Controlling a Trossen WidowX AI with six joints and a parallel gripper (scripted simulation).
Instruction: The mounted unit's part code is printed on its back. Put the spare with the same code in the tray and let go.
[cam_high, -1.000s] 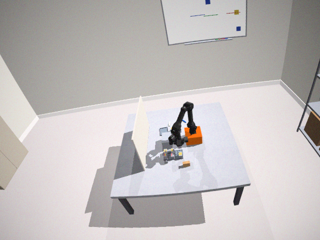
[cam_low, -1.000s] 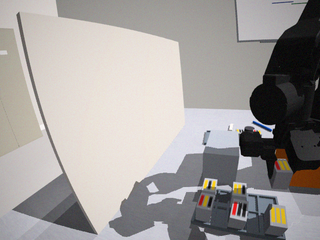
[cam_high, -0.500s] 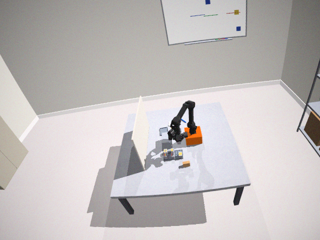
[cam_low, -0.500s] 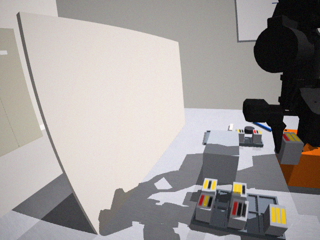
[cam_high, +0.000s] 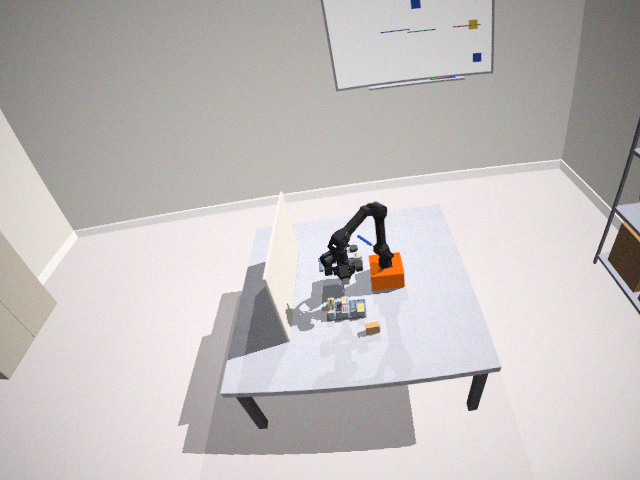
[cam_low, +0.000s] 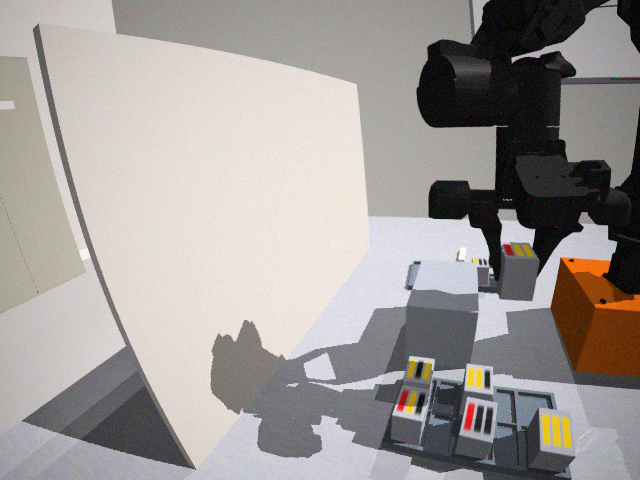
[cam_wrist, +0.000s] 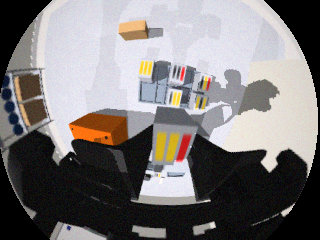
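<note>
The grey tray is 5 cm ahead of my gripper tip, 36 cm to the right of it and 17 cm below it. From my gripper tip the other things lie so: grey spare block: 2 cm above; then grey mounted unit: 5 cm ahead, 14 cm to the right, 13 cm below; then brown block: 6 cm behind, 22 cm to the left, 15 cm below.
</note>
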